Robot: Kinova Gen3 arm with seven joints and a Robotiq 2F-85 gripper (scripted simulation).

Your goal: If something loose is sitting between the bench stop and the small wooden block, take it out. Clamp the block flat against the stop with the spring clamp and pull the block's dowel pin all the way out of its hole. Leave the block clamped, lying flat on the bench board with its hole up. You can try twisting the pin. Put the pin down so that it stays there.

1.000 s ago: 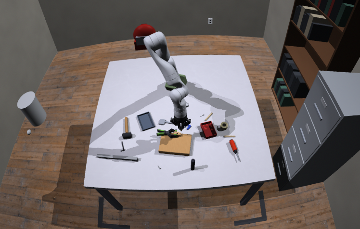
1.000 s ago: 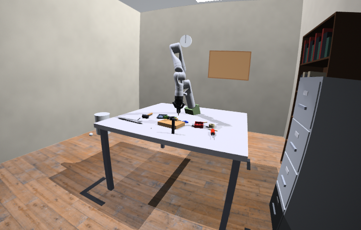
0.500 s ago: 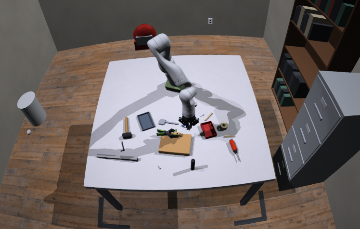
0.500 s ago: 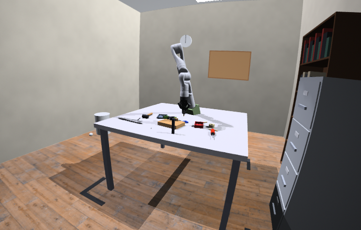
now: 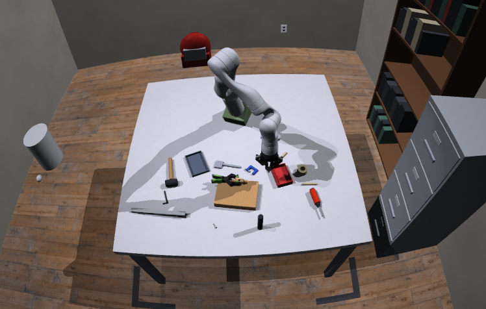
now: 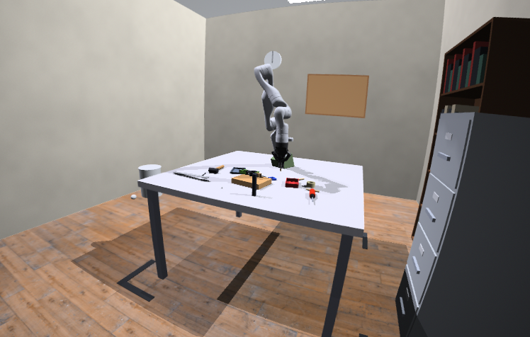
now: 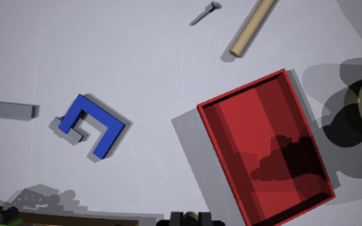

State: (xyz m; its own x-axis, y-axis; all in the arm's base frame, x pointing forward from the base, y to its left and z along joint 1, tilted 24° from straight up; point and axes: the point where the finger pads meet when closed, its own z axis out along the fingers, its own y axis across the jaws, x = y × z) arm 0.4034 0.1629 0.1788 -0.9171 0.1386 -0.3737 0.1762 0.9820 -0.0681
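The red tray lies 2 cm behind my hand, 7 cm to the left of it and 12 cm below it. From my hand the other things lie so: round dowel pin: 2 cm below; then wooden bench board: 7 cm ahead, 16 cm to the right, 10 cm below; then wooden block: 2 cm ahead, 14 cm to the right, 8 cm below.
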